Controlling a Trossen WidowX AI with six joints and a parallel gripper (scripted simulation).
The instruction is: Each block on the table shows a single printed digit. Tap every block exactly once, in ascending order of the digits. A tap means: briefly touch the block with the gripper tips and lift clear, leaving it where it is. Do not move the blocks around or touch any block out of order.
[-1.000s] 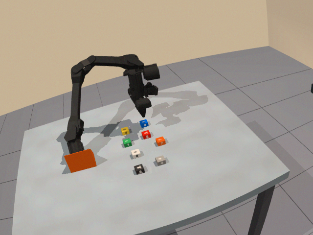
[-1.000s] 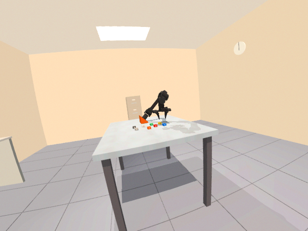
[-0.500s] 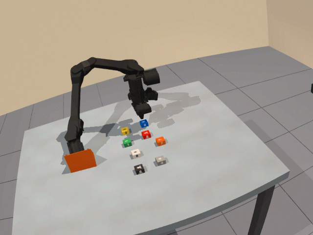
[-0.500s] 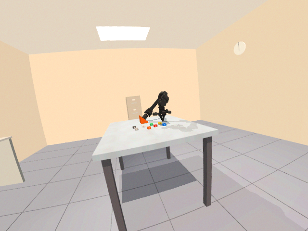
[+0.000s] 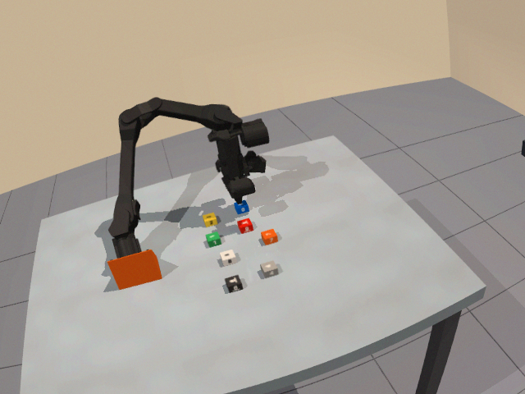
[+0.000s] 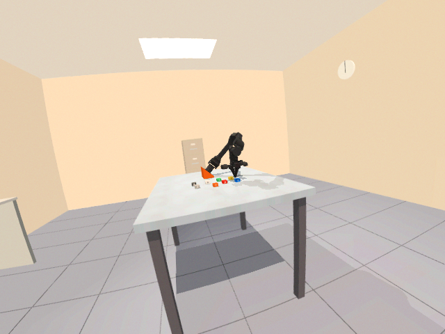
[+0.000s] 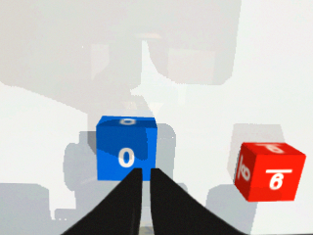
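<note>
Right now the blue block is 20 mm below my gripper tip, 10 mm to the left of it and 10 mm ahead of it. The rest, counted from my gripper tip: green block (100 mm to the right, 100 mm behind, 20 mm below); yellow block (90 mm behind, 20 mm below); red block (80 mm to the right, 20 mm below, 10 mm behind).
</note>
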